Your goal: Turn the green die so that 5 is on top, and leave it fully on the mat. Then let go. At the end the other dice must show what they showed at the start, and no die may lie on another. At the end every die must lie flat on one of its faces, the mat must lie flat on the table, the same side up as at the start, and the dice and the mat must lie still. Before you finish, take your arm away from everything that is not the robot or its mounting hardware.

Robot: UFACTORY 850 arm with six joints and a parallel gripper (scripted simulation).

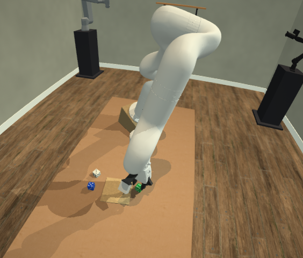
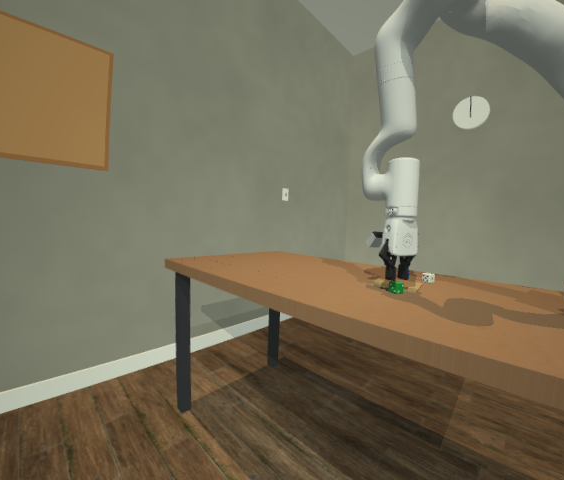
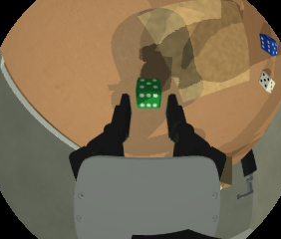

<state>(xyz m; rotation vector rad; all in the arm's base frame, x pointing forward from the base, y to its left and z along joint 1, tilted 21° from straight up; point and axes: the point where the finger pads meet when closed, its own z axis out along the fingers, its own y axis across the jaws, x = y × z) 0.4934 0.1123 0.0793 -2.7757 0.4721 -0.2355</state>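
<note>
My hand is 40 mm above the green die. Also, from my hand: blue die: 230 mm to the right, 70 mm ahead, 40 mm below; tan mat: 100 mm to the right, 50 mm below, 40 mm ahead; white die: 240 mm to the right, 40 mm below, 20 mm behind.
</note>
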